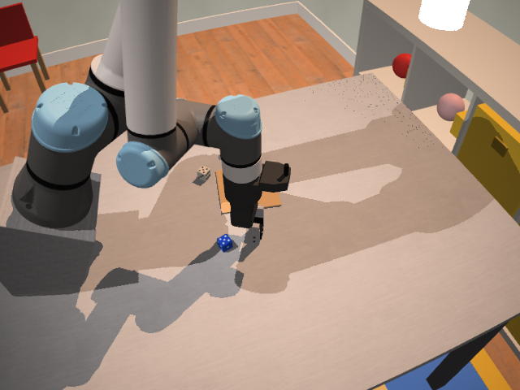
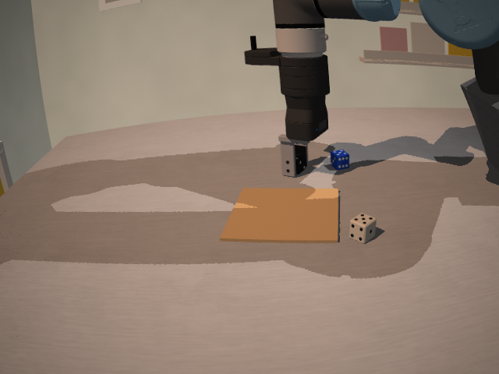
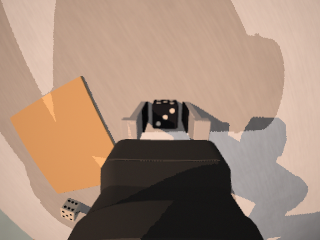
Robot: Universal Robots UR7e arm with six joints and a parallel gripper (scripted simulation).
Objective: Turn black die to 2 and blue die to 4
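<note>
Now: hand 10 mm above the black die. Also, from my hand: white die: 220 mm to the left, 60 mm behind, 10 mm below; then blue die: 80 mm behind, 10 mm below; then orange mat: 140 mm to the left, 30 mm ahead, 20 mm below.
</note>
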